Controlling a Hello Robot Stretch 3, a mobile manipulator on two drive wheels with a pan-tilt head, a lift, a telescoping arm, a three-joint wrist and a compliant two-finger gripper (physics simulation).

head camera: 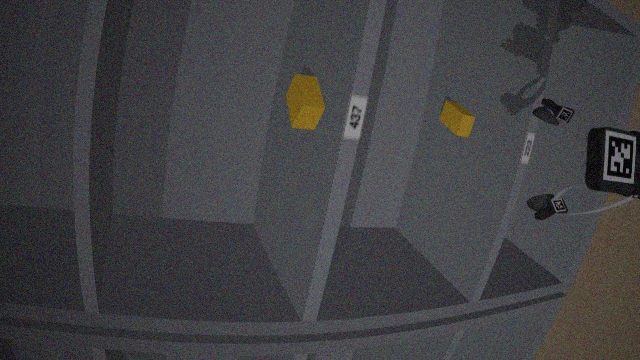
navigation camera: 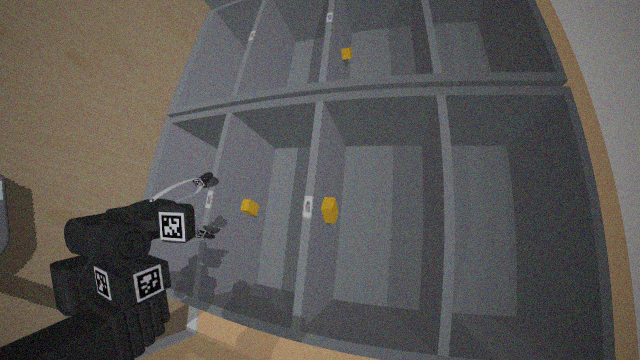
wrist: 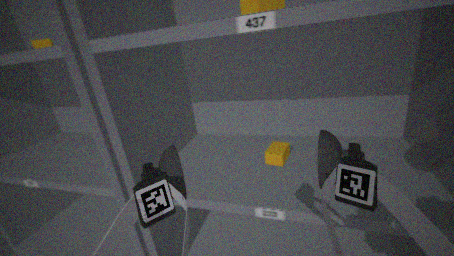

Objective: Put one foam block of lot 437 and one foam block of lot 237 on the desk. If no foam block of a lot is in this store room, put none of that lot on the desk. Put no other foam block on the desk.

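A yellow foam block stands on the shelf board behind the label 437. A second yellow block lies one shelf lower in the same column, behind a label too blurred to read surely. A third yellow block is in the neighbouring column. My gripper is open and empty, in front of the lower shelf, apart from the blocks. No 237 label is readable. The desk is not recognisable.
The grey shelf unit has an upright between its two columns, left of my fingers in the wrist view. Small labels on the neighbouring column are unreadable. A grey object shows at the navigation view's left edge.
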